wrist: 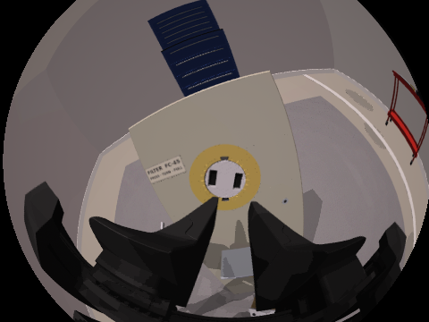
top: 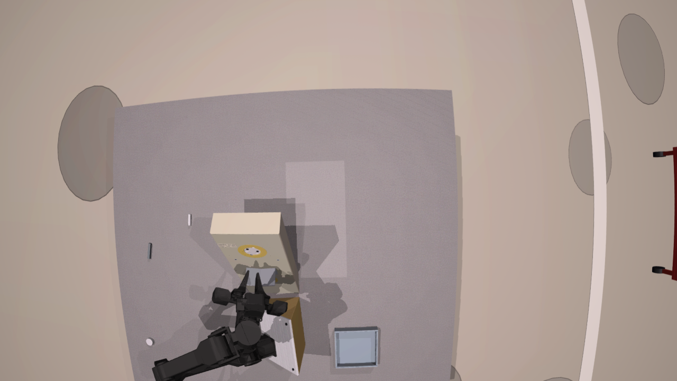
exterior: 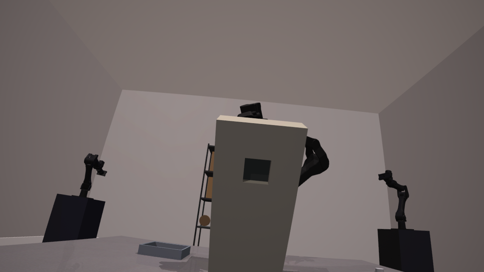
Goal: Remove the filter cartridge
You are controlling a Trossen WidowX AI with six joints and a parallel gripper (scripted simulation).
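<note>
Right now my gripper tip is 60 mm short of the filter cartridge, 50 mm above it and 10 mm to the right of it. The rest, counted from my gripper tip: tray: 370 mm behind, 310 mm below, 260 mm to the right.
</note>
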